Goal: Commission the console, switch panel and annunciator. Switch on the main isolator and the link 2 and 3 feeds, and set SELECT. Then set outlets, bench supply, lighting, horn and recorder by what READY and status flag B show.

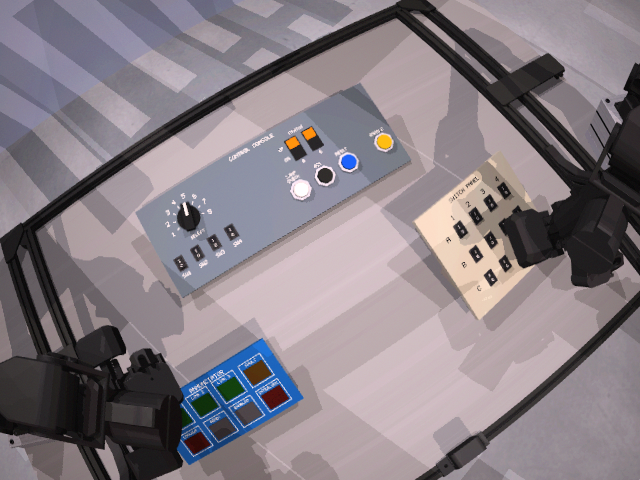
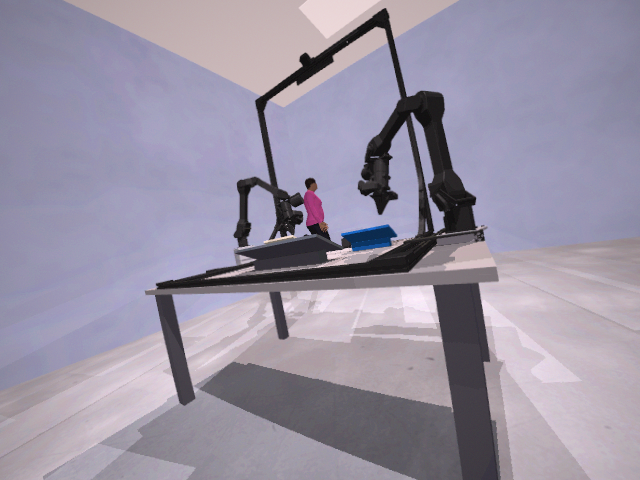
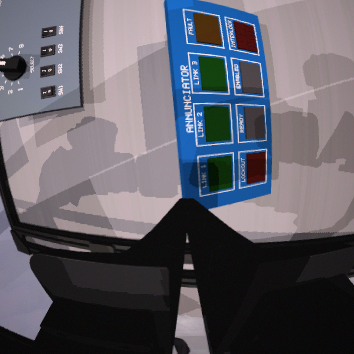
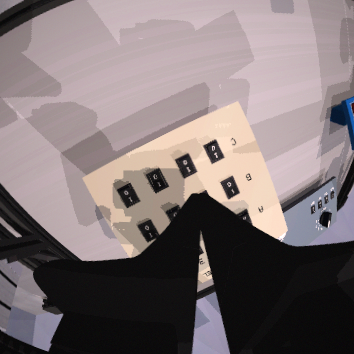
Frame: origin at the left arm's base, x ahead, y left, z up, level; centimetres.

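Where they show: left gripper, fingertip midpoint: (image 2: 380, 214) (image 3: 185, 204); right gripper, fingertip midpoint: (image 4: 197, 199); left arm's base, origin of the base link: (image 2: 461, 230); right arm's base, origin of the base link: (image 2: 243, 247).
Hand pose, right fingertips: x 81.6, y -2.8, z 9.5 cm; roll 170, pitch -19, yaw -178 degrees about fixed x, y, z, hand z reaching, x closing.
Observation:
Each offset is from my right fingertips to the top centre of the thing.
The grey control console (image 1: 248, 191) (image 2: 289, 246) (image 3: 72, 75) has a black SELECT knob {dx -43.0, dy +23.6, dz -2.2 cm} (image 1: 188, 215) (image 3: 14, 67) with its white pointer near 5. Both status flags {dx -24.8, dy +30.1, dz -3.8 cm} (image 1: 292, 143) show orange in their upper halves. The cream switch panel (image 1: 439, 222) (image 4: 265, 190) has black rockers marked 0 and 1; my right gripper (image 4: 197, 199) is shut and empty above it, hiding some rockers. The blue annunciator {dx -46.0, dy -3.2, dz -4.0 cm} (image 1: 258, 346) (image 2: 369, 235) (image 3: 176, 30) shows dim green, amber and red windows; its READY window {dx -47.1, dy -7.3, dz -6.9 cm} (image 3: 255, 123) is grey. My left gripper (image 2: 381, 211) (image 3: 185, 204) is shut and empty above it.
White, black, blue and yellow push buttons stand along the console's right part. Switches SW1 to SW4 sit below the knob, too small to read surely. A black frame (image 1: 227, 98) borders the table. A person in pink (image 2: 313, 206) stands behind the table.

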